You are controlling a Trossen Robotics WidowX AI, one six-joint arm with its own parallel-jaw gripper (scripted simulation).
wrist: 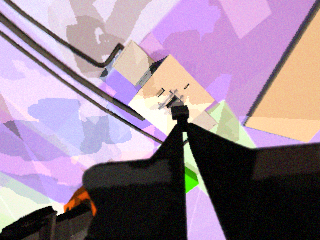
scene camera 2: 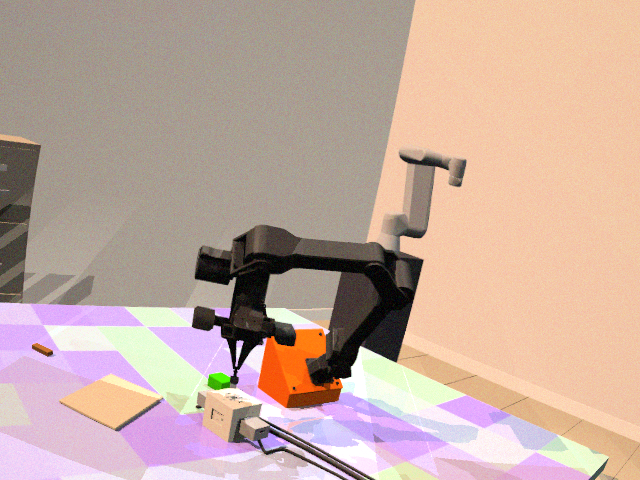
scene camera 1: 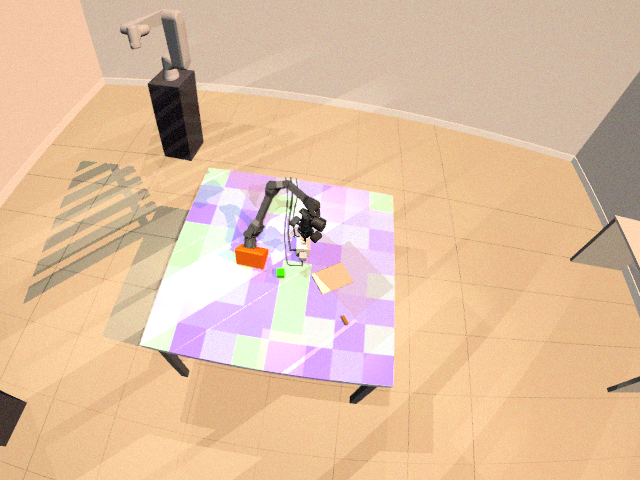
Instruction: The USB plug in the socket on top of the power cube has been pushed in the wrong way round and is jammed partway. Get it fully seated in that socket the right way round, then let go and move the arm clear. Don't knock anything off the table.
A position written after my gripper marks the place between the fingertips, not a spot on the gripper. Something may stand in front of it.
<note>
My gripper (scene camera 2: 235,368) holds a dark USB plug. Further things: a flat tan board (scene camera 2: 112,401).
The flat tan board shows as well in scene camera 1 (scene camera 1: 329,279). My gripper shows as well in the wrist view (wrist: 183,128).
</note>
